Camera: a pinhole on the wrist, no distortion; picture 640 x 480 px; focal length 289.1 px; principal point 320.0 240.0 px. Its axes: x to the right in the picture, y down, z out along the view. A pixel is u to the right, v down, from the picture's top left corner.
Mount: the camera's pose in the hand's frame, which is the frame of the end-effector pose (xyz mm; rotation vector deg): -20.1 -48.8 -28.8 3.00 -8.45 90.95
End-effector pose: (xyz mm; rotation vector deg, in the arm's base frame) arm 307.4 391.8 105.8 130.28 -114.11 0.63
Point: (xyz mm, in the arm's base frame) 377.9 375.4 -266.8
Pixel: 319.7 212.2
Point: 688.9 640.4 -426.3
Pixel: 149.8 338.8
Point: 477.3 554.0 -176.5
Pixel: 203.9 358.1
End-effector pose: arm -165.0 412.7 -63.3 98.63 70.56 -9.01
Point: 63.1 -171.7 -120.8
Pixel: 458.6 330.3
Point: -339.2 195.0 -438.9
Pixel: 93.2 216.4
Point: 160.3 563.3 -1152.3
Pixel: outside the picture
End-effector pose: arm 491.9 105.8 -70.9 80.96 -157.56 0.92
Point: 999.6 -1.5 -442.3
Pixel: 77.2 362.3
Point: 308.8 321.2 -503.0
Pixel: 577.6 265.0
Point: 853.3 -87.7 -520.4
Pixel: 151.2 257.7
